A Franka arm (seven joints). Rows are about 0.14 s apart.
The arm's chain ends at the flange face. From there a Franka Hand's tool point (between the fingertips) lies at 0.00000 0.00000 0.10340 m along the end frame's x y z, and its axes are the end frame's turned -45 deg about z.
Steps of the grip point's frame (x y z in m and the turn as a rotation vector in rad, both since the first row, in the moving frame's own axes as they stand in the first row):
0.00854 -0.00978 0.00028 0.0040 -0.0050 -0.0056
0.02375 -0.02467 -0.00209 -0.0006 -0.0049 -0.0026
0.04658 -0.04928 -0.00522 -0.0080 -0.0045 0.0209
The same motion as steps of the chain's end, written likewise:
-0.00022 -0.01303 0.00028 -0.0007 -0.0064 -0.0056
-0.00034 -0.03464 -0.00209 -0.0039 -0.0030 -0.0026
-0.00216 -0.06870 -0.00522 -0.0088 0.0025 0.0209

